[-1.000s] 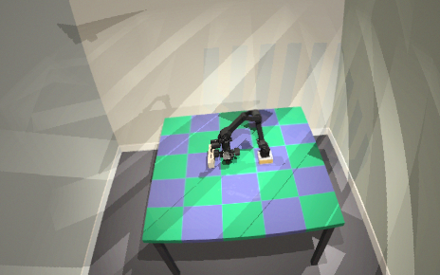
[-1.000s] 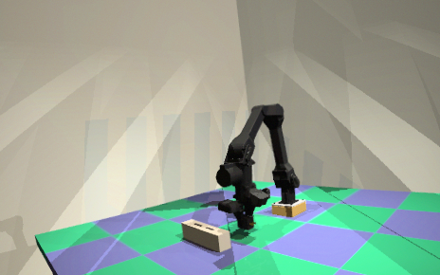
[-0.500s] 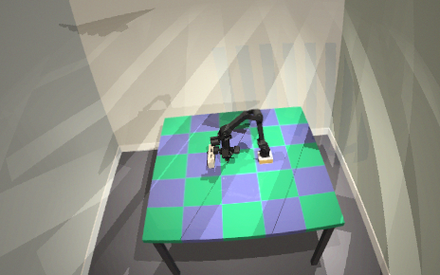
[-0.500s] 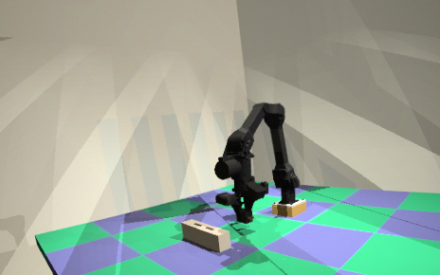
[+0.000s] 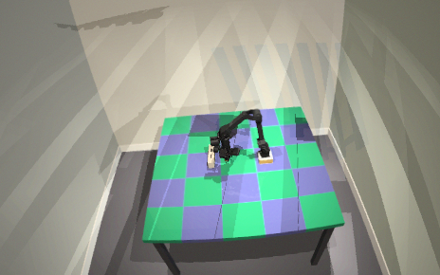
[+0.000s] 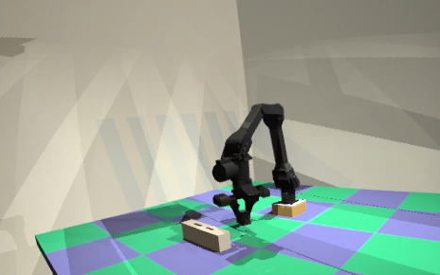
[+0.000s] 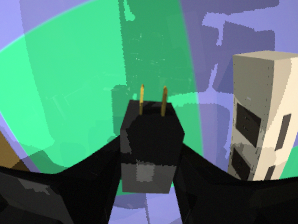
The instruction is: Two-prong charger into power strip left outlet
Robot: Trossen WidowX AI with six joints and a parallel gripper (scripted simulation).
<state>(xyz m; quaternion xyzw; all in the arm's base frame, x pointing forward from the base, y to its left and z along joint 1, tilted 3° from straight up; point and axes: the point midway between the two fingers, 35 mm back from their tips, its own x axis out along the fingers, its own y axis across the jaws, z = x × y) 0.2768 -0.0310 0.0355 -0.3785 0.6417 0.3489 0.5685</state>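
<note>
The black two-prong charger is 20 mm to the left of my gripper tip, 10 mm ahead of it and 10 mm above it.
</note>
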